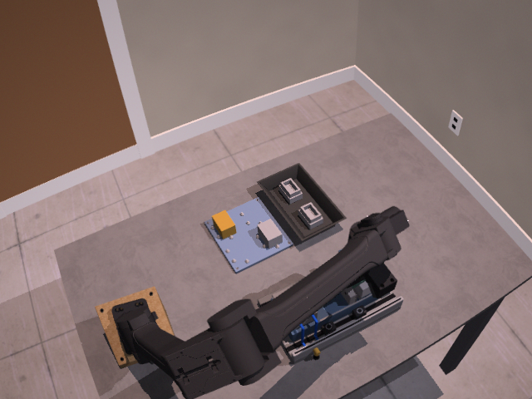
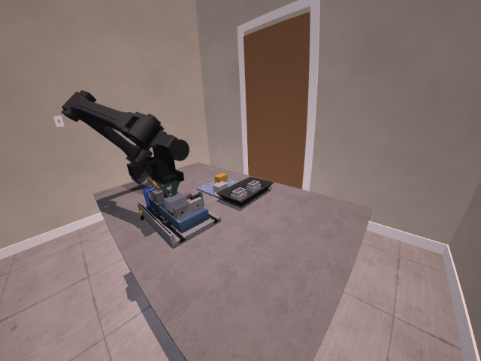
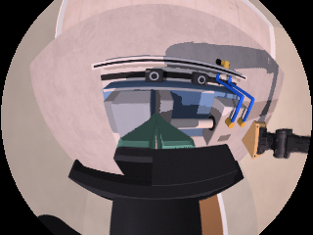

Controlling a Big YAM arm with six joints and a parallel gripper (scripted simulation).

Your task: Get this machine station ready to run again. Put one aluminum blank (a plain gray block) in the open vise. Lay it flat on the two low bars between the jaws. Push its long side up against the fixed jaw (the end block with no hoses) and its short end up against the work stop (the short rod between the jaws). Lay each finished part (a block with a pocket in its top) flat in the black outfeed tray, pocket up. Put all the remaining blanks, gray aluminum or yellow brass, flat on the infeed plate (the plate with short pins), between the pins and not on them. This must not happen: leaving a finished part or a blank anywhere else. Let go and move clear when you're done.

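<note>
My gripper is now 70 mm above the blue vise, 40 mm past it and 20 mm to the right of it. The rest, counted from my hand: gray rail (70 mm to the right, 70 mm below, 30 mm behind); then yellow brass blank (340 mm to the left, 210 mm behind, 80 mm below).
</note>
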